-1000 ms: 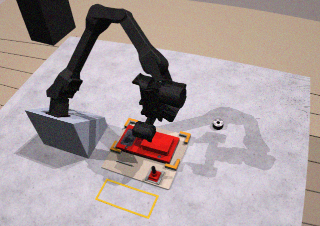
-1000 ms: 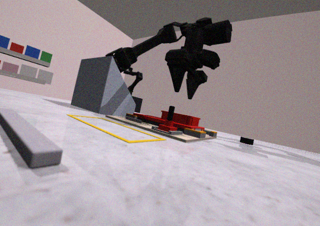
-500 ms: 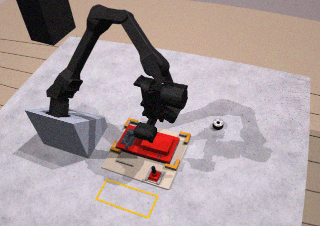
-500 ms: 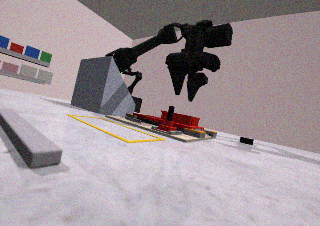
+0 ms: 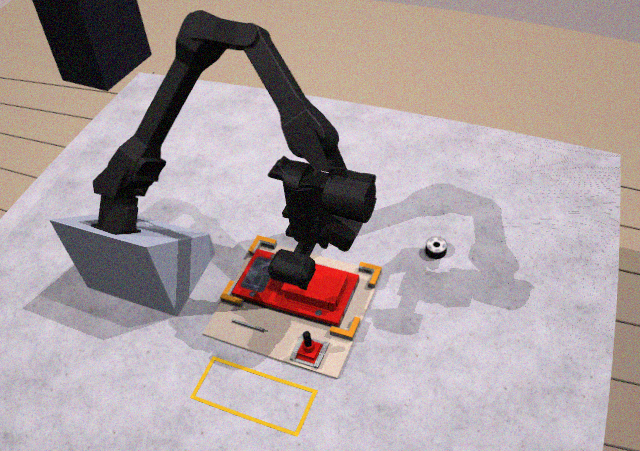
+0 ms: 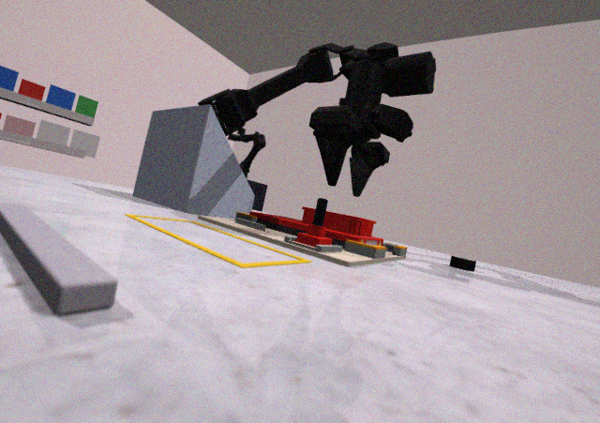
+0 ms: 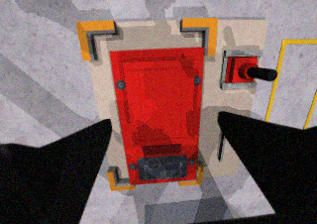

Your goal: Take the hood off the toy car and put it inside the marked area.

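The red hood is 50 mm below my gripper tip. Round my gripper tip: grey bar (60 mm ahead, 350 mm to the right, 80 mm below); black wheel (150 mm ahead, 180 mm to the left, 80 mm below).
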